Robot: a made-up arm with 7 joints.
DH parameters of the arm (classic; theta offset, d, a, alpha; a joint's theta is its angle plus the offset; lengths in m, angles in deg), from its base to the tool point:
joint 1: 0 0.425 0 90
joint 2: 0 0.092 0 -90
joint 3: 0 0.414 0.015 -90
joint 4: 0 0.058 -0.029 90
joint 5: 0 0.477 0 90
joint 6: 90 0.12 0.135 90
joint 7: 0 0.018 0 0
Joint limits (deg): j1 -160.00..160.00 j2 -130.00..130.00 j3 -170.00..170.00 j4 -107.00..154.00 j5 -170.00..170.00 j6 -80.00..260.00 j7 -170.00..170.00
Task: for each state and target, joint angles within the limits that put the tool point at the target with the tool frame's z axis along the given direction. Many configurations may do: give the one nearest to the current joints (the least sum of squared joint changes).
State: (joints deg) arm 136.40 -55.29 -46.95 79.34 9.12 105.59 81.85
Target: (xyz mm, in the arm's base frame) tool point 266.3 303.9 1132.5 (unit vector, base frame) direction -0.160 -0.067 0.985
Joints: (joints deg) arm 90.07 -22.66 -58.10 31.90 20.39 146.30 81.85
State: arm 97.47 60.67 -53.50 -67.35 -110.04 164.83 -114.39
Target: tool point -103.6 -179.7 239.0 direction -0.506 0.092 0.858
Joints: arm 90.23 89.44 -42.13 -106.75 -79.99 195.09 -114.39
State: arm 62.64 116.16 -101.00 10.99 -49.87 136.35 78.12
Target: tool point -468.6 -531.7 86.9 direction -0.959 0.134 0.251
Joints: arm 46.84 114.27 -83.69 8.93 -34.48 163.35 78.12
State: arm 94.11 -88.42 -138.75 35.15 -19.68 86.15 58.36
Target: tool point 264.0 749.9 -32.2 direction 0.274 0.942 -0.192
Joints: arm 66.27 -102.85 -146.33 -14.25 -31.75 76.49 58.36
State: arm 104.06 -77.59 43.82 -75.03 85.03 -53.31 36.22
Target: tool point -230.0 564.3 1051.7 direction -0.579 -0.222 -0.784
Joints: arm 113.62 -73.16 7.54 -63.69 69.71 -56.71 36.22
